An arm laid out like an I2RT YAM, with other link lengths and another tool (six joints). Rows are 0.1 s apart.
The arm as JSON. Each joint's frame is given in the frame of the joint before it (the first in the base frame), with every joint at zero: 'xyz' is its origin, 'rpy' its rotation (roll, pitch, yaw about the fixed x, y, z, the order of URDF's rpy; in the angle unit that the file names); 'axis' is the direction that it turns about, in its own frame. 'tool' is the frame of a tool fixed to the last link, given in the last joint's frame.
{
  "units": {
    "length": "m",
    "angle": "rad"
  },
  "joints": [
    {
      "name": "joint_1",
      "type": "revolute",
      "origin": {
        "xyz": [
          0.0,
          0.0,
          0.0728
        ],
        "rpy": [
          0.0,
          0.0,
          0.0
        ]
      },
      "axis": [
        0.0,
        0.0,
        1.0
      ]
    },
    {
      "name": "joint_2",
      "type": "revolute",
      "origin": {
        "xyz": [
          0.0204,
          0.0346,
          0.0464
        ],
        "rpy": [
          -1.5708,
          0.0,
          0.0
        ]
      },
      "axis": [
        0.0,
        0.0,
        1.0
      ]
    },
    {
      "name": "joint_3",
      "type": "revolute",
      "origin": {
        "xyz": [
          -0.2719,
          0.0,
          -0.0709
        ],
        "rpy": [
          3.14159,
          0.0,
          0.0
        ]
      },
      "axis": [
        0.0,
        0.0,
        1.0
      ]
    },
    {
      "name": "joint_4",
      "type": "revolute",
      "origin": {
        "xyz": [
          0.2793,
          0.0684,
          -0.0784
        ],
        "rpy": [
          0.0,
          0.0,
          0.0
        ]
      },
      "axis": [
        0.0,
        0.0,
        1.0
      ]
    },
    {
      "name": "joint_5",
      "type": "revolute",
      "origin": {
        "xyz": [
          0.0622,
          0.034,
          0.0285
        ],
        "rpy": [
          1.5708,
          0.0,
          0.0
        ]
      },
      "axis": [
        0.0,
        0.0,
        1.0
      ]
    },
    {
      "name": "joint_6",
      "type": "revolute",
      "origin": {
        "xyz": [
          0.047,
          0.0,
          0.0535
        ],
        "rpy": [
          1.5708,
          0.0,
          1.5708
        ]
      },
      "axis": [
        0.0,
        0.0,
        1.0
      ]
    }
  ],
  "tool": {
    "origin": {
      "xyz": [
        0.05,
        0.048,
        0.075
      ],
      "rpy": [
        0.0,
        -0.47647,
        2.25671
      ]
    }
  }
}
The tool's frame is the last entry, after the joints.
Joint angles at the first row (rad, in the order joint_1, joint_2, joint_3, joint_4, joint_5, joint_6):
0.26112 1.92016 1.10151 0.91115 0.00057 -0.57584
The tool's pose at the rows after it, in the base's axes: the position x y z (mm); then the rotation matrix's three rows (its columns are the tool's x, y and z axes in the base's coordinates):
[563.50, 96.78, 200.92], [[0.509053, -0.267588, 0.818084], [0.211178, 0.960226, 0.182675], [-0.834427, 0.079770, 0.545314]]
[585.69, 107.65, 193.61], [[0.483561, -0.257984, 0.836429], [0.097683, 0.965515, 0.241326], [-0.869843, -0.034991, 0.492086]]
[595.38, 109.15, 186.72], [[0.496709, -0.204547, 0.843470], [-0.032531, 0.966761, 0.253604], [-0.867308, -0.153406, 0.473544]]
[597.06, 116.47, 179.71], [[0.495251, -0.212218, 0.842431], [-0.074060, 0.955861, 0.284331], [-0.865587, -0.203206, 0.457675]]
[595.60, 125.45, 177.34], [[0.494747, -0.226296, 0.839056], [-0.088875, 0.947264, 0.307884], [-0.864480, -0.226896, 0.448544]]
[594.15, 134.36, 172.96], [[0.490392, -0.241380, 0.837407], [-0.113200, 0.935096, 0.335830], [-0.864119, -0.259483, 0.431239]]
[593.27, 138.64, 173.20], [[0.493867, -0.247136, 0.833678], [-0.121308, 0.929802, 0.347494], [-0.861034, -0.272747, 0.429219]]
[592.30, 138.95, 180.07], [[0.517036, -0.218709, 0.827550], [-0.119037, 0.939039, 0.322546], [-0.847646, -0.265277, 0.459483]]
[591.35, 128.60, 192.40], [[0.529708, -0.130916, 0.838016], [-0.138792, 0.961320, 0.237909], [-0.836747, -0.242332, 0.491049]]
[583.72, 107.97, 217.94], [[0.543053, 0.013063, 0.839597], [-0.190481, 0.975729, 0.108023], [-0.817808, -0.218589, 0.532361]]
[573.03, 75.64, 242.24], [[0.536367, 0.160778, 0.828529], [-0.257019, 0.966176, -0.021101], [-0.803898, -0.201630, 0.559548]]
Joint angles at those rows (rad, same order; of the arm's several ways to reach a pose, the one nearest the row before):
0.26684 2.02048 1.22511 0.89742 0.00324 -0.60597
0.27867 2.10900 1.34603 0.80130 0.01622 -0.72156
0.28821 2.17653 1.40404 0.79557 0.07611 -0.84173
0.29888 2.20246 1.41394 0.79825 0.07839 -0.89132
0.31339 2.20893 1.41393 0.79710 0.07840 -0.91497
0.32750 2.21847 1.41395 0.79136 0.07840 -0.94739
0.33436 2.22001 1.41395 0.79251 0.07839 -0.96113
0.34084 2.21998 1.41925 0.82037 0.10662 -0.95655
0.34123 2.21427 1.44140 0.82647 0.19246 -0.94129
0.33512 2.17957 1.45821 0.82493 0.32482 -0.94053
0.30499 2.13262 1.45856 0.81654 0.43927 -0.95159

